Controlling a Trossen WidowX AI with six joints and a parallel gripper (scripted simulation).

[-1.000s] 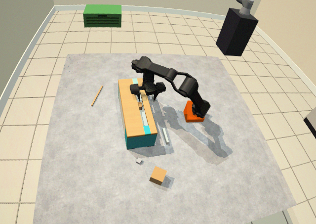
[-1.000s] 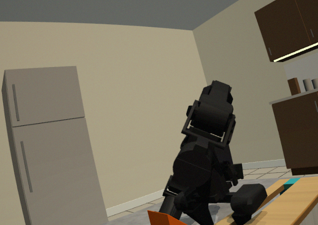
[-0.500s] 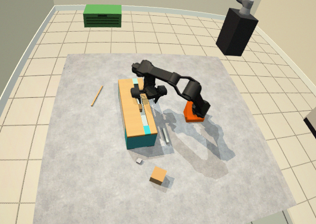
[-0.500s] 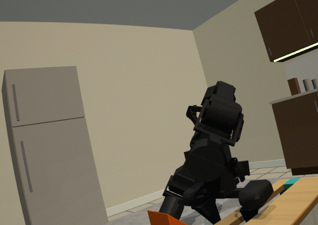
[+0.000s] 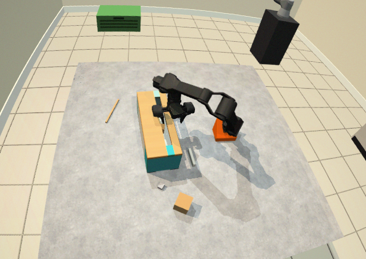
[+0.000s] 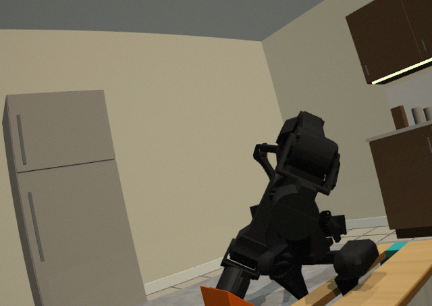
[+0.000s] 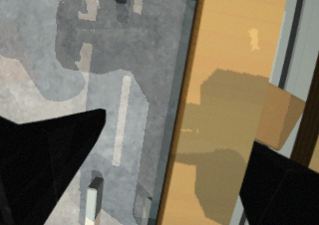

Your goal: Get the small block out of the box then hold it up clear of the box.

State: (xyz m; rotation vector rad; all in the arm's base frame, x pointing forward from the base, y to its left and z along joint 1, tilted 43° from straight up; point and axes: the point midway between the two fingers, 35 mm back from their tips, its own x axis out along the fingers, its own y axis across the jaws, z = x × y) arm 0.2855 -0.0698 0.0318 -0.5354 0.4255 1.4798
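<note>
Right now the long box is 40 mm ahead of my gripper tip and 30 mm below it. Also, from my gripper tip: thin wooden stick 290 mm ahead, 190 mm to the right, 80 mm below; then small block 60 mm ahead, 20 mm to the left; then tiny grey cube 270 mm to the left, 90 mm ahead, 80 mm below.
</note>
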